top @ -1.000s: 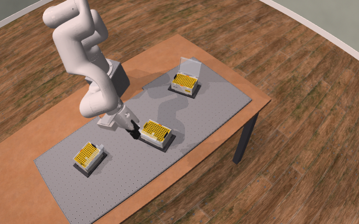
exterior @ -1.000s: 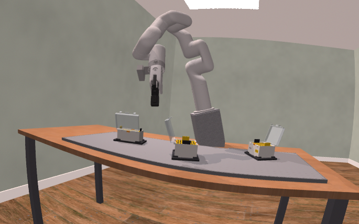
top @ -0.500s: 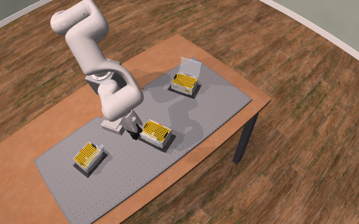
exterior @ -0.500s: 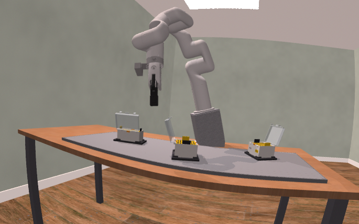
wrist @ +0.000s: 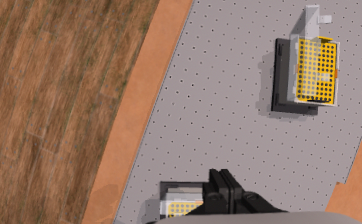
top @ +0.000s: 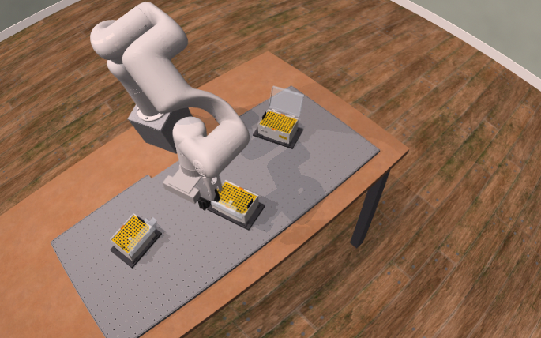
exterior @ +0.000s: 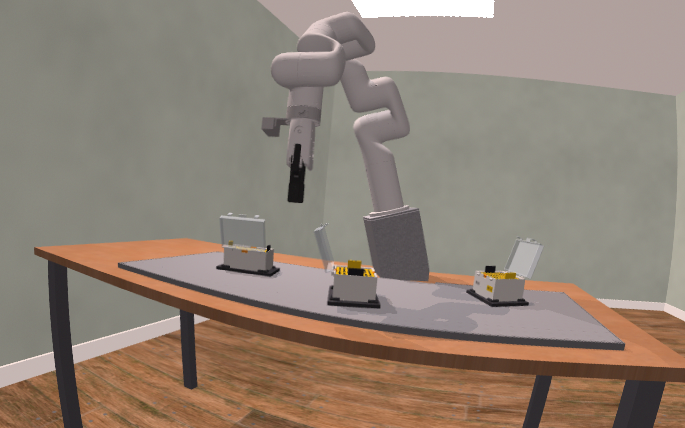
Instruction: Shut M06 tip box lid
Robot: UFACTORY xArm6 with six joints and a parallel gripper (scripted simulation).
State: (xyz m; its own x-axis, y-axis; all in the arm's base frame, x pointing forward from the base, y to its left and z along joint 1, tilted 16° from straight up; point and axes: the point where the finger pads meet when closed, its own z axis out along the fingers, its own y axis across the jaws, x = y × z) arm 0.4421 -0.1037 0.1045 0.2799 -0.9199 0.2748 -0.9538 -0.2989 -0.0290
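The clear lid lies 110 mm below my hand, 70 mm to the left of it and 20 mm behind it. Round my hand: tip box lid 520 mm to the left, 190 mm behind, 110 mm below.
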